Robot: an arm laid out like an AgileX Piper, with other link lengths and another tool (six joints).
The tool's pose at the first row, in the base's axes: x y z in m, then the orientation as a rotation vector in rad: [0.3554, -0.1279, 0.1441, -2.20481, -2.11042, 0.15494]
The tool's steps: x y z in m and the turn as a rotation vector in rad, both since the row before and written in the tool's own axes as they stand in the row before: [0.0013, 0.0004, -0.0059, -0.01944, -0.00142, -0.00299]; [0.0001, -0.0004, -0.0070, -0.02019, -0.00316, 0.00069]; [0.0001, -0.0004, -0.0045, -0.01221, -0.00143, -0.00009]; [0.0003, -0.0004, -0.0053, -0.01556, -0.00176, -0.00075]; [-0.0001, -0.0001, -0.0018, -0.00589, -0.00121, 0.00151]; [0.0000, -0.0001, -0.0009, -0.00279, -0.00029, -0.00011]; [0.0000, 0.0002, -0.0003, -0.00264, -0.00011, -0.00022]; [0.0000, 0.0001, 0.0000, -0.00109, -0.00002, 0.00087]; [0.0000, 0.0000, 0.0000, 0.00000, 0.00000, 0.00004]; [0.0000, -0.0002, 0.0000, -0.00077, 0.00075, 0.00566]
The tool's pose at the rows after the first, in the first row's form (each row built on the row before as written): [0.3566, -0.1266, 0.1499, -2.21278, -2.12488, 0.13641]; [0.3570, -0.1264, 0.1569, -2.22579, -2.13660, 0.11910]; [0.3570, -0.1262, 0.1614, -2.23286, -2.14397, 0.10797]; [0.3570, -0.1258, 0.1667, -2.24110, -2.15398, 0.09359]; [0.3570, -0.1259, 0.1685, -2.24642, -2.15605, 0.08878]; [0.3570, -0.1259, 0.1694, -2.24791, -2.15780, 0.08616]; [0.3572, -0.1259, 0.1697, -2.24911, -2.15950, 0.08348]; [0.3573, -0.1259, 0.1697, -2.25065, -2.15913, 0.08236]; [0.3573, -0.1259, 0.1697, -2.25069, -2.15909, 0.08236]; [0.3571, -0.1259, 0.1697, -2.25697, -2.15286, 0.08078]
